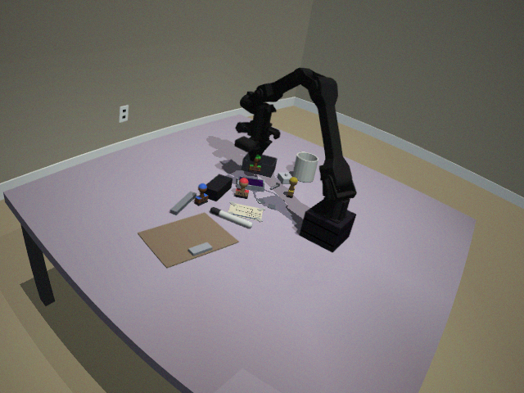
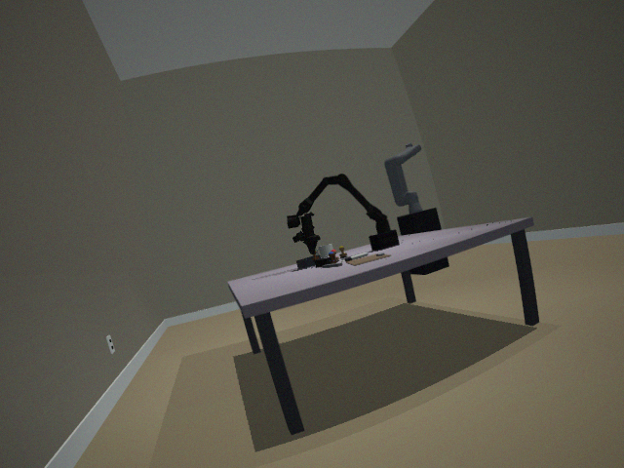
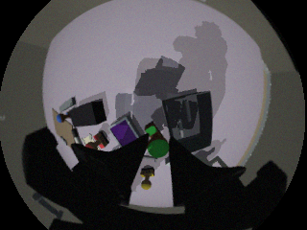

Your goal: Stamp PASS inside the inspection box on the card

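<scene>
Now: the purple ink pad 7 cm to the left of my gripper tip, 6 cm below it and 5 cm behind it. Round my gripper tip: red-knobbed stamp: 15 cm to the left, 7 cm behind, 4 cm below; dark tray: 6 cm to the right, 5 cm below, 1 cm ahead; green stamp: 2 cm below, 1 cm behind.
</scene>
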